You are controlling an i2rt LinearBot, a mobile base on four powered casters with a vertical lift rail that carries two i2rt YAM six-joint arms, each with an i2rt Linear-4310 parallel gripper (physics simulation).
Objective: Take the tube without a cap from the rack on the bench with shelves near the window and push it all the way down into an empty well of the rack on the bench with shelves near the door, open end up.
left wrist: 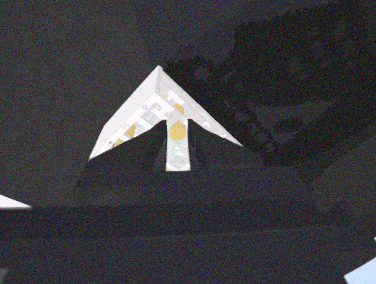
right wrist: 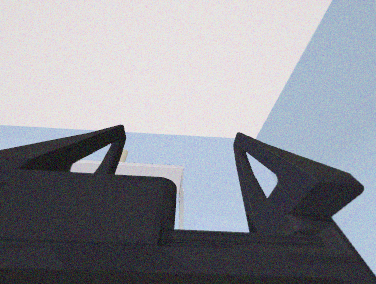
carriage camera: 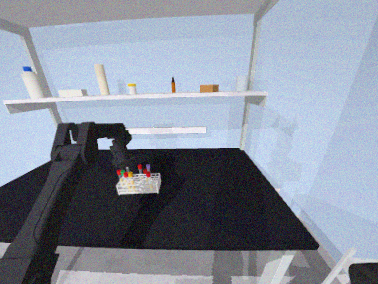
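Note:
A clear and white rack (carriage camera: 138, 193) (left wrist: 127, 106) stands upright on the black bench top, holding several tubes with red, green, yellow and purple caps. A greyish tube without a cap (carriage camera: 127, 170) stands among them at the rack's back left. My left gripper (carriage camera: 124, 165) (left wrist: 177, 126) points down over that part of the rack, its fingers close together. It appears shut on the tube without a cap, which is faint and mostly hidden in the left wrist view. My right gripper (right wrist: 180, 135) is open and empty, raised away from the bench. The second rack does not show.
The black bench top (carriage camera: 225, 215) carries the rack. Above it a white shelf (carriage camera: 150, 96) holds a white bottle with a blue cap (carriage camera: 33, 84), a beige cylinder (carriage camera: 101, 80), a yellow-lidded jar (carriage camera: 132, 89), an amber bottle (carriage camera: 173, 86) and a brown box (carriage camera: 209, 88). Shelf posts (carriage camera: 250, 75) rise behind.

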